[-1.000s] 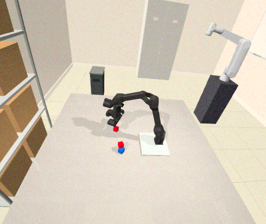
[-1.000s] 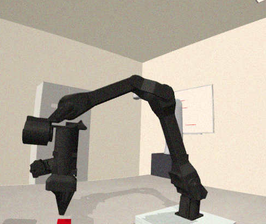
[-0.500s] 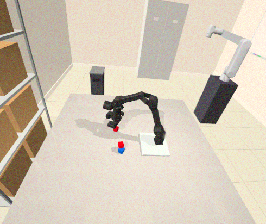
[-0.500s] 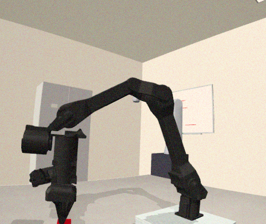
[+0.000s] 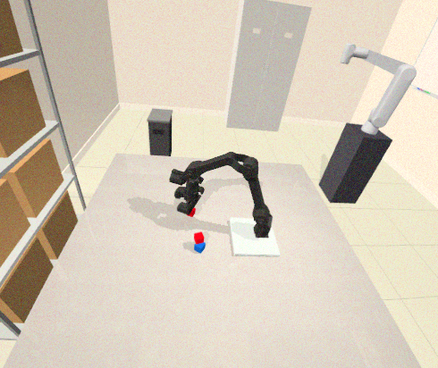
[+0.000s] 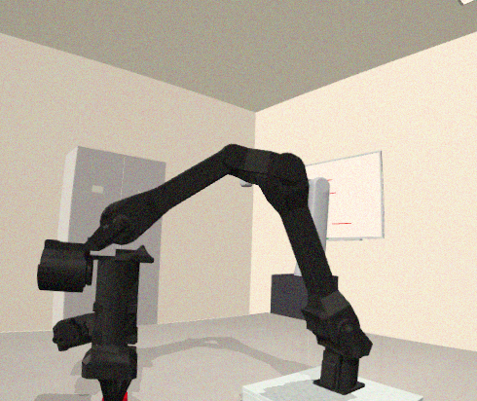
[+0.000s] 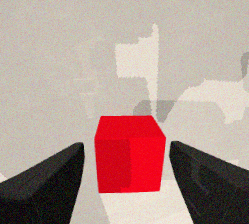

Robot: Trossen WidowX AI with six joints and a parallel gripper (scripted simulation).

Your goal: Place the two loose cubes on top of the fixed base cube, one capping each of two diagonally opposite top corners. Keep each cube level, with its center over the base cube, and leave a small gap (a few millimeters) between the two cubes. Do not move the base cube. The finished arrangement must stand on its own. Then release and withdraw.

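The blue base cube lies 210 mm to the left of my gripper tip and 50 mm behind it.
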